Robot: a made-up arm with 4 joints.
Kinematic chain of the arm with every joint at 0, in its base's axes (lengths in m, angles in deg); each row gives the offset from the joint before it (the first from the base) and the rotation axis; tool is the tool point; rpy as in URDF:
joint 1: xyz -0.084 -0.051 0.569 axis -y
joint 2: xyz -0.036 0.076 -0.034 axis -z
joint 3: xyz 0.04 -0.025 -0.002 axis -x
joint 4: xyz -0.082 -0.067 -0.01 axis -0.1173 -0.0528 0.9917
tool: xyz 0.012 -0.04 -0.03 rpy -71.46 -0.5 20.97
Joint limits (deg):
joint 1: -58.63..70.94
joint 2: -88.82..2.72
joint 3: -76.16..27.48
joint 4: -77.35..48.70
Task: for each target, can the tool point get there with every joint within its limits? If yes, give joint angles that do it. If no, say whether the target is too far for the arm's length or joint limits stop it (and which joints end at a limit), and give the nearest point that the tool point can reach.
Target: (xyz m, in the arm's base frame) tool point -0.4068 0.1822 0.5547
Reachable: no: too far | nearest point -0.2563 0.0249 0.5614 | short by 0.218 m
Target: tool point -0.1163 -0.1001 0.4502
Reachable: yes | joints 21.64 -5.72 -11.40 -27.61
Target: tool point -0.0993 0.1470 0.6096
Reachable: no: joint limits stop it (at a limit: joint 1, joint 2, joint 3, joint 4) | nearest point -0.0311 0.0206 0.6376 | short by 0.146 m
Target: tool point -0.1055 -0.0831 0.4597
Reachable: yes | joints -23.73 -53.16 -17.81 -27.97
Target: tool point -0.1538 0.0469 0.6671
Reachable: no: joint limits stop it (at a limit: joint 1, joint 2, joint 3, joint 4) | nearest point -0.2512 0.0268 0.5994 | short by 0.120 m
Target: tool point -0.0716 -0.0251 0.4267
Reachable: yes | joints 1.38 -64.10 -50.28 6.40
